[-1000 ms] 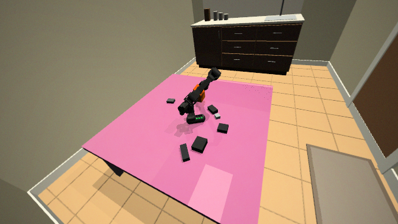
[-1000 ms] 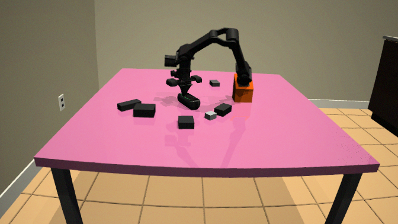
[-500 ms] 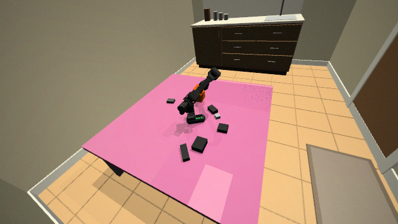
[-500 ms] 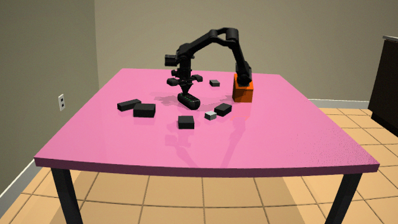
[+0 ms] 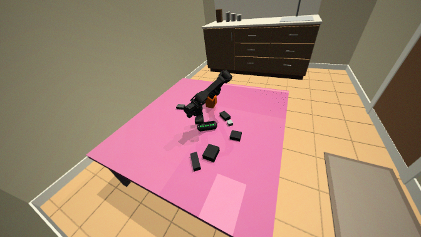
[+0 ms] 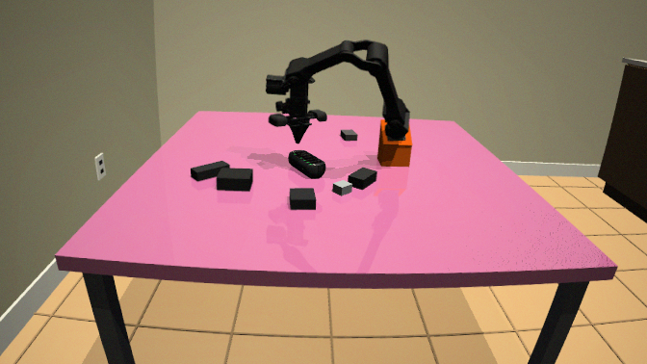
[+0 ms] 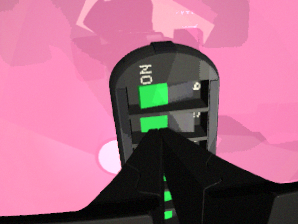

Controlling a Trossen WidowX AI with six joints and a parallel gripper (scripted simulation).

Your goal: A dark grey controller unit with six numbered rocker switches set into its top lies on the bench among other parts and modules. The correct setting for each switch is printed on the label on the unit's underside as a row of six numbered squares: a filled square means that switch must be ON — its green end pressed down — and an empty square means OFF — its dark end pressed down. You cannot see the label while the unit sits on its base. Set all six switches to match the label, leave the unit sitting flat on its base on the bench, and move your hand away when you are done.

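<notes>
Now: the small grey cube 120 mm behind my gripper tip, 200 mm to the left of it and 70 mm below it. Round my gripper tip: long dark bar (280 mm ahead, 70 mm to the left, 70 mm below).
</notes>
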